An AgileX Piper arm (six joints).
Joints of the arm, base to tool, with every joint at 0 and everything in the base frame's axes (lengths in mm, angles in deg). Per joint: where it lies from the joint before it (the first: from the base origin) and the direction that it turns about. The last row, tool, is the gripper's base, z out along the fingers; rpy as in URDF.
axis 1: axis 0 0 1 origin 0 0 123
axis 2: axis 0 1 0 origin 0 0 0
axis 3: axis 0 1 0 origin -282.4 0 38.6
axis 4: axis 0.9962 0 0.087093 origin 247.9 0 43.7
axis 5: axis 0 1 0 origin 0 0 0
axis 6: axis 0.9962 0 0.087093 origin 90.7 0 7.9
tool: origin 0 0 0 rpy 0 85 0
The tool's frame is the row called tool.
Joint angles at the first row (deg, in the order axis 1, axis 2, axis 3, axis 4, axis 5, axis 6):
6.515 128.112 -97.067 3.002 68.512 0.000
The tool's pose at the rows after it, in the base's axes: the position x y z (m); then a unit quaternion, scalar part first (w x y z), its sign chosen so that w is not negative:
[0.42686 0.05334 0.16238 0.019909 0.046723 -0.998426 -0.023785]
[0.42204 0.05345 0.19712 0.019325 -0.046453 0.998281 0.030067]
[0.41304 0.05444 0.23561 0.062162 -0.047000 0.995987 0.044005]
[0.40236 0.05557 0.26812 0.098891 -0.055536 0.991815 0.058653]
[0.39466 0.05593 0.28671 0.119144 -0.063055 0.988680 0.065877]
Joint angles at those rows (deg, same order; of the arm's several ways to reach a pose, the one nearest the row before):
6.515 125.188 -97.067 3.076 69.002 0.000
6.514 120.541 -97.065 3.520 69.116 0.000
6.515 115.323 -97.068 4.862 69.348 -0.310
6.515 110.819 -97.068 6.432 69.597 -1.524
6.514 108.174 -97.065 7.253 69.916 -2.443

